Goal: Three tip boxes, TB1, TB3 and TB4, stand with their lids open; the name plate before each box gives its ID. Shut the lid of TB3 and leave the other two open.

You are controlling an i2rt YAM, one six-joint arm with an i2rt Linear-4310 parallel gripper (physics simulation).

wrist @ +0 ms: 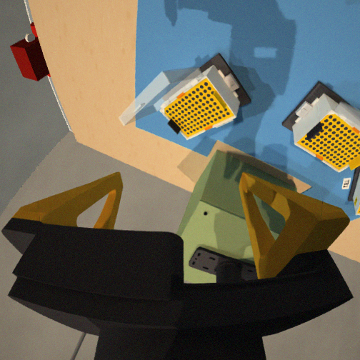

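One tip box (200,107) with a yellow, dark-holed rack stands on the blue mat at the upper middle of the wrist view; its clear lid (150,95) is open and sticks out to the left. A second tip box (327,140) with a yellow rack stands at the right, partly cut off by the edge. A sliver of a third box (357,195) shows at the right edge. A small white name plate (346,183) lies between these two; its last character is hard to read. My gripper (180,178) is open and empty, in front of the boxes and apart from them.
A green angular body (200,220) with a dark plate (204,257) shows between and below the fingers. The blue mat (165,30) lies on a wooden table top (90,65). A red block (30,59) is at the far left, by the table's edge.
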